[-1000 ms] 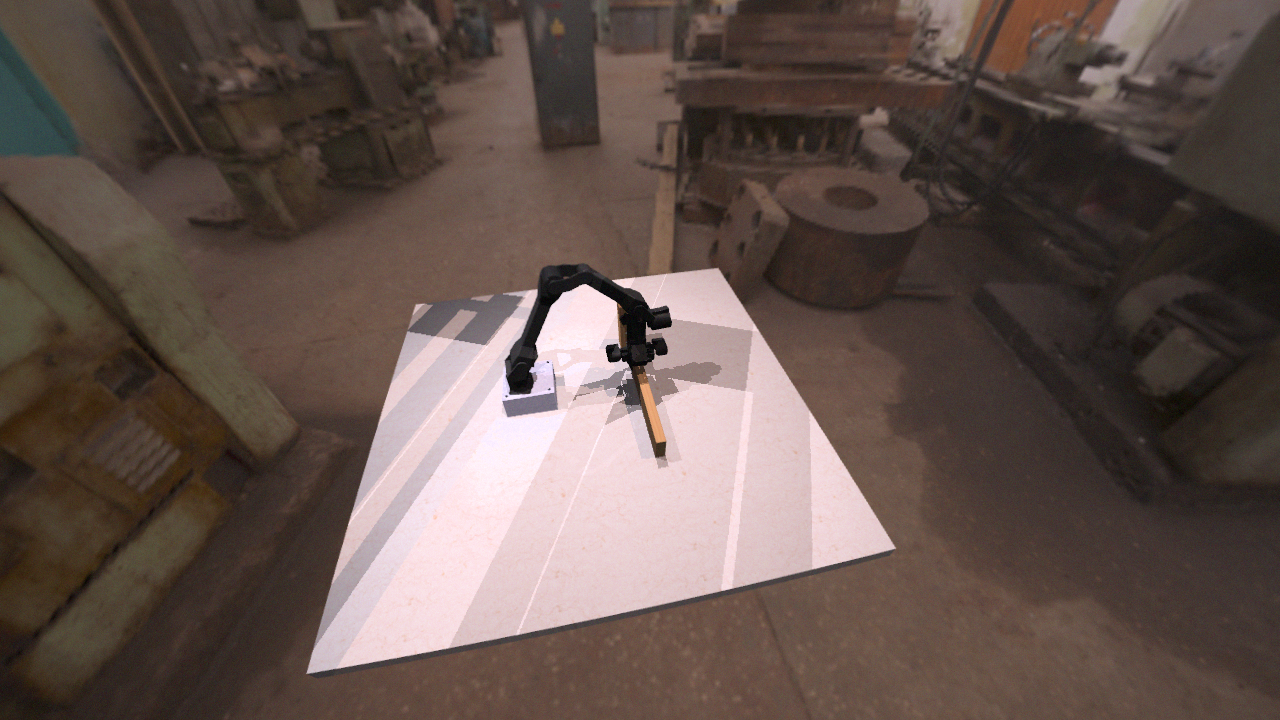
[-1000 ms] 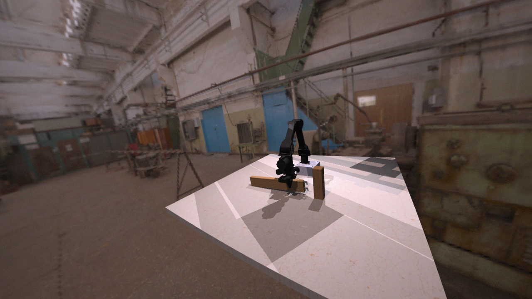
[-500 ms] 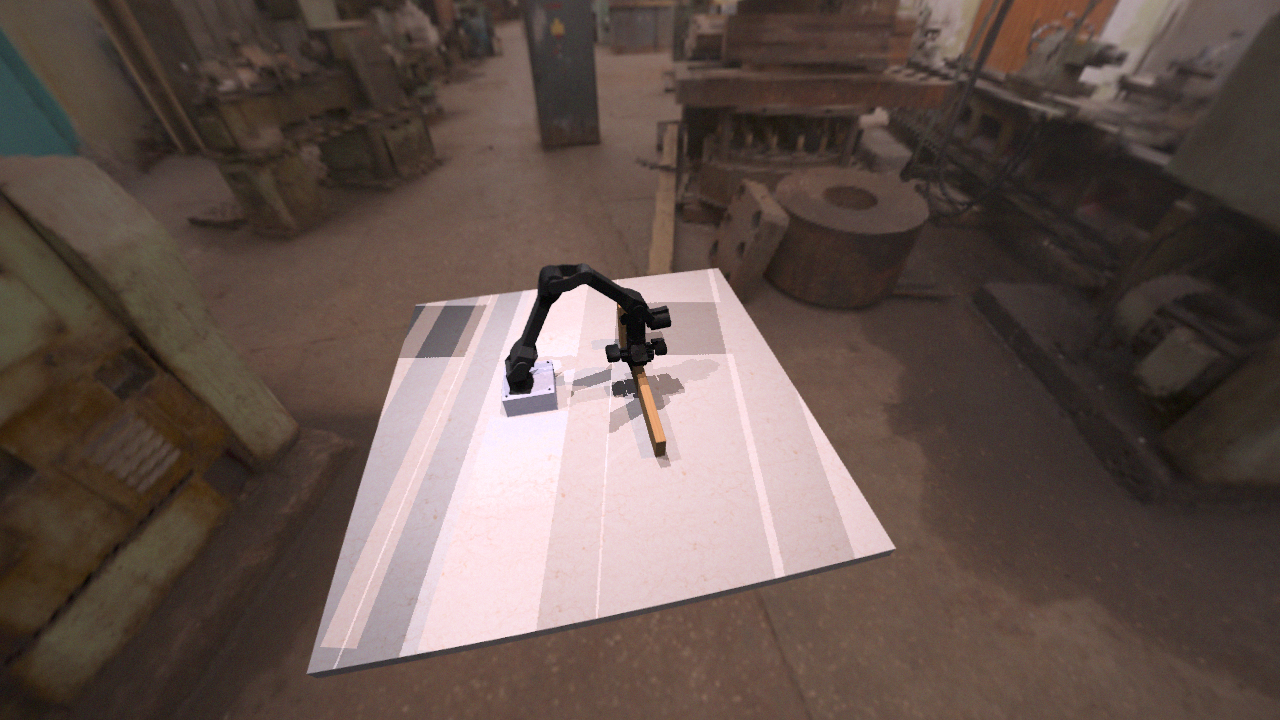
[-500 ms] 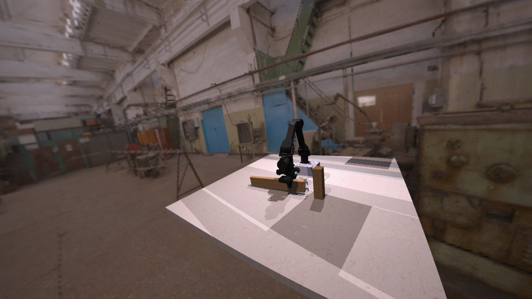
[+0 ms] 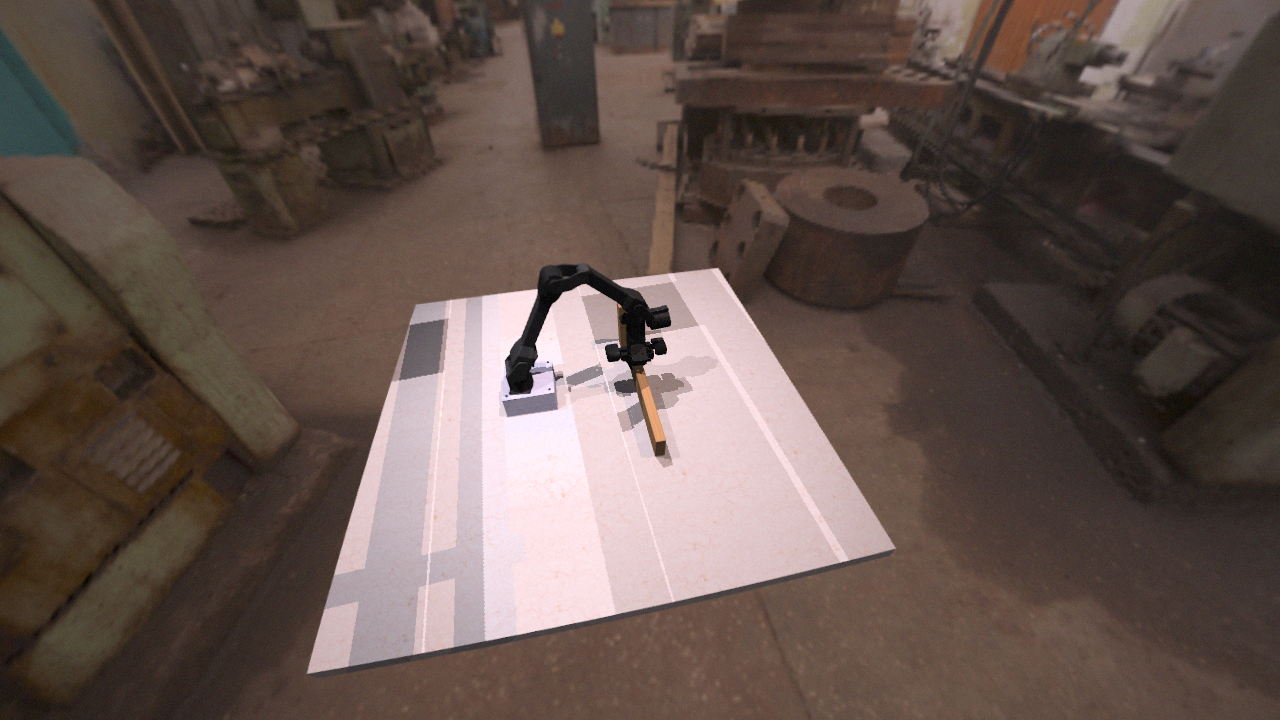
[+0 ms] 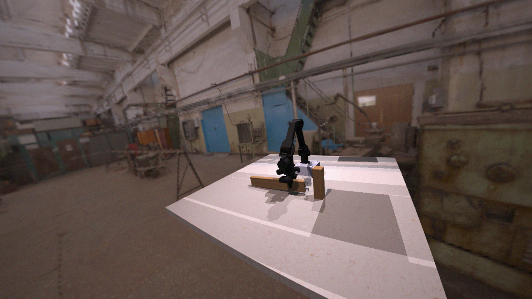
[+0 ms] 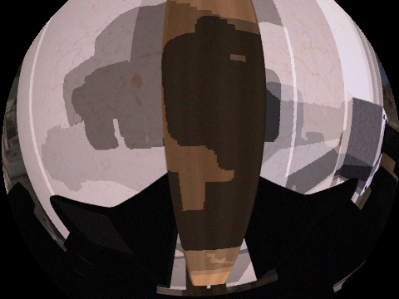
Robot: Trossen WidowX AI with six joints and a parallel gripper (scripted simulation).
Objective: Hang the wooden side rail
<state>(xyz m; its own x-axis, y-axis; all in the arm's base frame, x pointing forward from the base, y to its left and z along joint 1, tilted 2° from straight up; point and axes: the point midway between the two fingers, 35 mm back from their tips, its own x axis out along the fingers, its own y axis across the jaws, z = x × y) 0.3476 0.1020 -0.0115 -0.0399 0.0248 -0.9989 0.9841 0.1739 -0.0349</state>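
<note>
My gripper tip is 30 mm past the wooden headboard post, 170 mm to the right of it and 40 mm below it.
</note>
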